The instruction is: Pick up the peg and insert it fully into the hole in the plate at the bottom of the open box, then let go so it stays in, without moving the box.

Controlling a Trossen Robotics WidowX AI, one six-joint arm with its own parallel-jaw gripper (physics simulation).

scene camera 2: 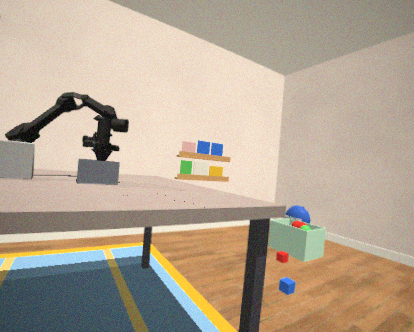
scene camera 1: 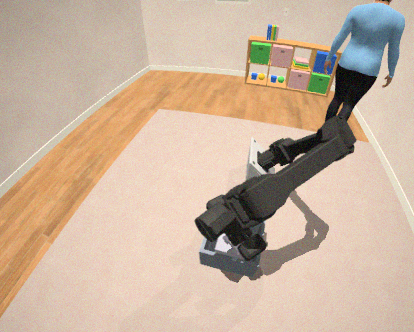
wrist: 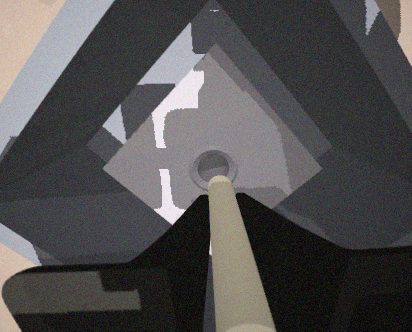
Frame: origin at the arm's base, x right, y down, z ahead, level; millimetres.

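Seen in the pictures: gripper, fingertip midpoint: (scene camera 1: 231, 239) (wrist: 222, 201); arm's base, origin of the base link: (scene camera 2: 15, 153) (scene camera 1: 262, 161).
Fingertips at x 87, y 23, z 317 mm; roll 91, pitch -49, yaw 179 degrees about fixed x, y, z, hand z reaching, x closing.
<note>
Pixels of each thing's top centre, then the offset from my fingertips to it. "spot": a spot on its surface instead. Level surfaces: height alone.
- open grey-blue box, middle of its top: (wrist: 218, 205) (scene camera 1: 235, 233) (scene camera 2: 98, 160) dx -7, dy -22, dz -10 mm
- grey plate, middle of its top: (wrist: 213, 170) (scene camera 1: 233, 239) dx -7, dy +15, dz -10 mm
- pale beige peg, surface spot: (wrist: 230, 260) spot: dx -5, dy -47, dz -6 mm
- table, its level: dy +75 mm
The open grey-blue box (scene camera 1: 227, 263) (scene camera 2: 98, 172) (wrist: 45, 215) stands on the table. In the wrist view, a grey plate (wrist: 250, 130) lies at its bottom with a round hole (wrist: 213, 162) near the middle. My gripper (scene camera 2: 101, 159) (wrist: 222, 201) points down into the box and is shut on the pale beige peg (wrist: 230, 260). The peg's far tip shows beyond the fingertips and overlaps the near edge of the hole in the wrist view. Its height above the plate is hard to tell. Box walls hide the fingertips in scene camera 2, and the arm hides them in scene camera 1.
The box walls surround the fingers closely. A pale grey block (scene camera 1: 253, 160) (scene camera 2: 17, 160) stands at the arm's base on the table (scene camera 1: 125, 200) (scene camera 2: 200, 197). A person (scene camera 1: 372, 40) stands beyond the table, near a low shelf unit (scene camera 1: 247, 60).
</note>
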